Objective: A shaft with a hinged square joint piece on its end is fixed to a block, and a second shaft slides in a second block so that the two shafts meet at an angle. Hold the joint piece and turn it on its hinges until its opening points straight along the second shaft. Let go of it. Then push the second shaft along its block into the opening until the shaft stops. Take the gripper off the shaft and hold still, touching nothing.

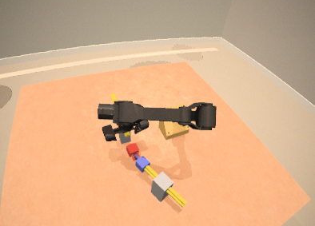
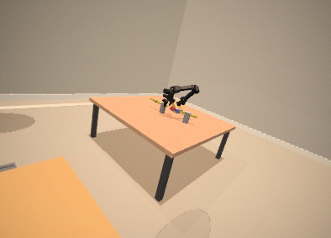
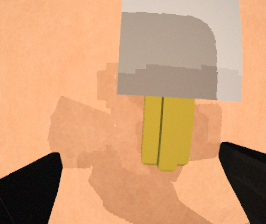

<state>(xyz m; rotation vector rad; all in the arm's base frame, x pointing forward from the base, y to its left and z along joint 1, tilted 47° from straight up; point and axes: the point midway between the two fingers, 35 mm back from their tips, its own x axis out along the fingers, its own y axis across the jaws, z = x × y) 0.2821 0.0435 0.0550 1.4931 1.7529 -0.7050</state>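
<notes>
Right now the red joint piece is 10 mm behind my gripper tip, 90 mm to the left of it and 10 mm above it.
</notes>
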